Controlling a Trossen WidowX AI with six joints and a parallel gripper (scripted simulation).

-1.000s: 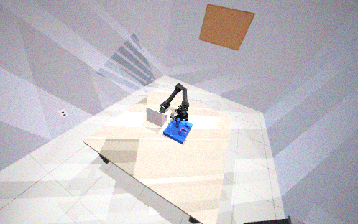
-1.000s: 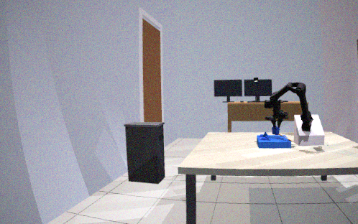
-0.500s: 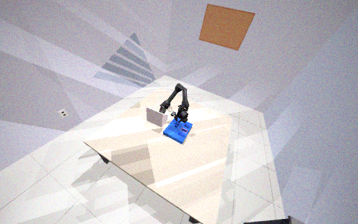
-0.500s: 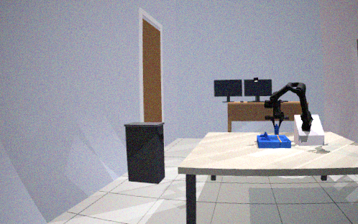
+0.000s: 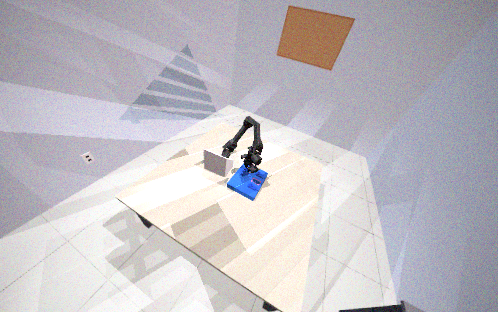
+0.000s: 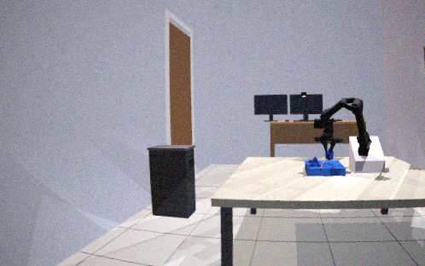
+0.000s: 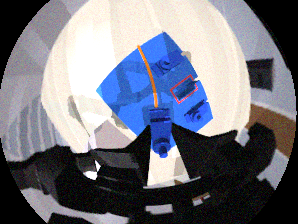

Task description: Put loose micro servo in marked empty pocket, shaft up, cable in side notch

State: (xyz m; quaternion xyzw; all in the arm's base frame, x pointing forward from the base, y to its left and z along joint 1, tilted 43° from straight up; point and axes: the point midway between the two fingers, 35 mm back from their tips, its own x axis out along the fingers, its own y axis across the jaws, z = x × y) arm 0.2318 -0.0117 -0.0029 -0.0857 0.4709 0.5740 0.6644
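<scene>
Now: the blue deck 100 mm below my gripper tip and 10 mm behind it.
</scene>
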